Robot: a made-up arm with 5 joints.
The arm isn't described. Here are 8 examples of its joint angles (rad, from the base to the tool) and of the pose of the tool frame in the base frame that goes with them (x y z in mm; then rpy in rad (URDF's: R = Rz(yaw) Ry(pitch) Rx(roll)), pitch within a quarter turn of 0, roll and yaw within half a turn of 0).
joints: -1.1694 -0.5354 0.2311 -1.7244 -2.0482
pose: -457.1 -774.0 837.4 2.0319 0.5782 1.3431
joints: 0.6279 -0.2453 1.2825 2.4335 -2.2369
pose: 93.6 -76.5 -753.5 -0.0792 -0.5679 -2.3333
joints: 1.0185 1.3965 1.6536 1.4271 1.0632
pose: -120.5 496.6 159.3 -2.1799 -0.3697 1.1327
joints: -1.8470 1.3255 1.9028 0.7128 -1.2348
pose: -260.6 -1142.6 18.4 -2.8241 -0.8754 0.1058
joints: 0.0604 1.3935 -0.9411 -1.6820 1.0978
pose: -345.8 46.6 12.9 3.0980 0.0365 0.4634
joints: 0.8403 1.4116 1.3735 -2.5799 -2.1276
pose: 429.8 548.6 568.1 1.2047 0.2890 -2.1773
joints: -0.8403 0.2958 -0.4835 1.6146 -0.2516
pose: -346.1 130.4 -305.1 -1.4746 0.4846 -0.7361
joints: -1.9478 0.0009 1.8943 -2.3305 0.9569
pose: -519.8 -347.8 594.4 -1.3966 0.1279 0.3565
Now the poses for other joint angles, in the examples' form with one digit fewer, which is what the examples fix.
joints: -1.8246 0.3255 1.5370 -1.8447 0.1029
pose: -472 -203 635 -0.887 0.523 -0.257
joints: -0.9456 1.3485 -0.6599 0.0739 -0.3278
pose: -202 -257 444 1.371 0.518 1.943
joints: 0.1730 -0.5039 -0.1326 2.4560 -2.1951
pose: 269 175 -650 -0.695 0.061 -2.717
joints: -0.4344 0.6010 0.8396 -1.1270 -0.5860
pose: -172 -324 413 1.120 0.663 1.416
